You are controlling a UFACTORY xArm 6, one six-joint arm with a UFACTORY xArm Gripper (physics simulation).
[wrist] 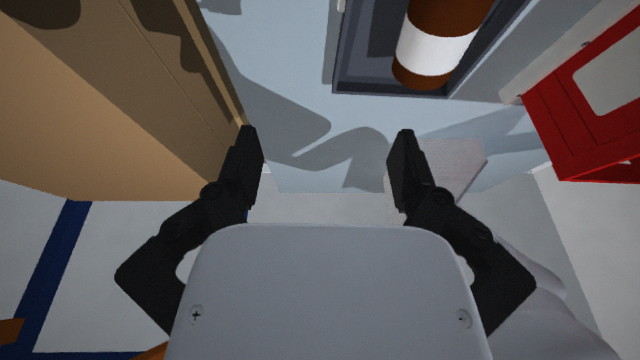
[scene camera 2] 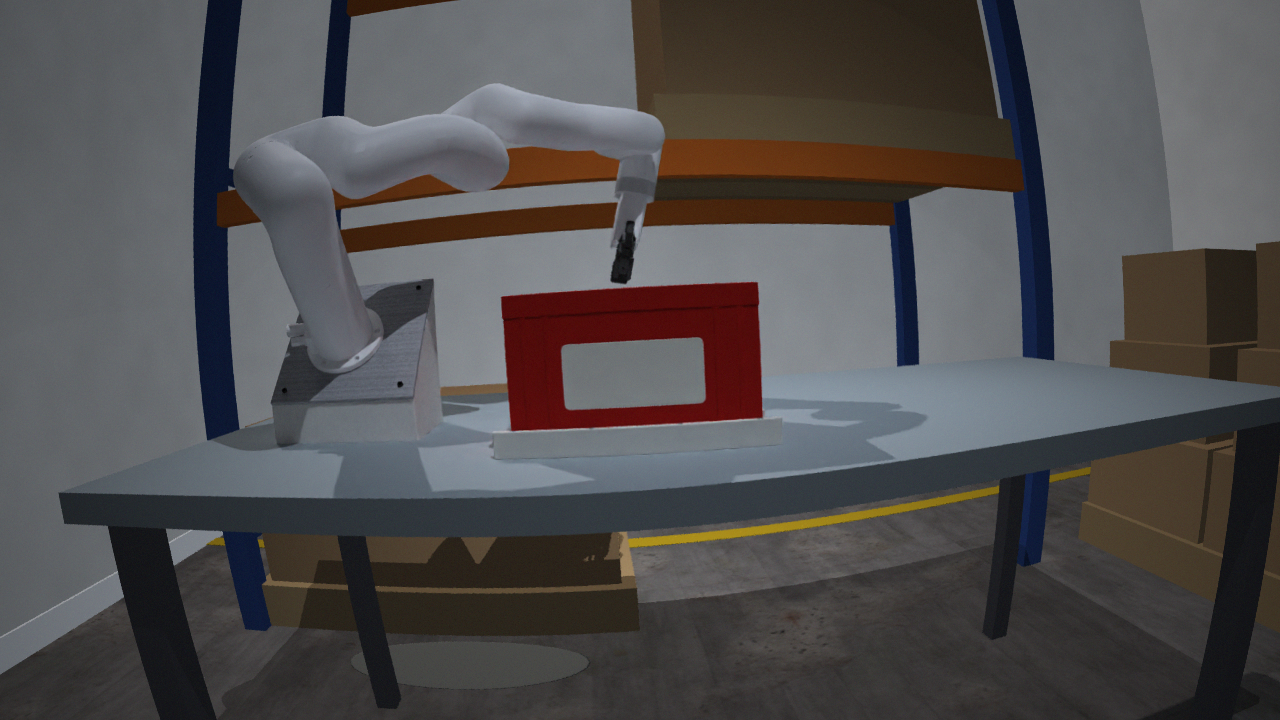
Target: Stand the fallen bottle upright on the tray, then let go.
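Seen in the pictures: gripper, fingertip midpoint: [wrist: 326, 143] [scene camera 2: 619, 281]; arm's base, link origin: [scene camera 2: 345, 340].
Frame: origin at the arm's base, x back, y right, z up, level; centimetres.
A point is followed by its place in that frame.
Note:
A brown bottle [wrist: 435, 45] @[y -17.2, x -41.2, z -6.1 cm] with a white label band lies on its side in a dark grey tray [wrist: 387, 89] @[y -18.2, x -29.8, z -12.1 cm] at the top right of the wrist view; its upper part is cut off by the frame edge. The bottle and tray do not show in the scene view, where the red bin blocks the table behind it. My gripper [wrist: 326, 143] @[y -28.3, x -44.3, z 6.9 cm] [scene camera 2: 620, 279] @[y -28.3, x -44.3, z 6.9 cm] is open with nothing between its fingers. It hangs above the table, higher than the red bin's top edge in the scene view. In the wrist view the bottle is beyond the right fingertip, apart from it.
A red bin [scene camera 2: 537, 367] @[y 21.9, x -29.2, z -4.1 cm] [wrist: 565, 125] @[y 3.7, x -31.6, z -2.9 cm] with a white panel stands on the blue-grey table [scene camera 2: 1029, 402] @[y 22.4, x -96.4, z -13.7 cm], behind a low white strip [scene camera 2: 635, 439] @[y 24.6, x -38.9, z -12.1 cm]. A large cardboard box [wrist: 100, 125] fills the wrist view's left. Rack beams [scene camera 2: 805, 163] stand behind the table.

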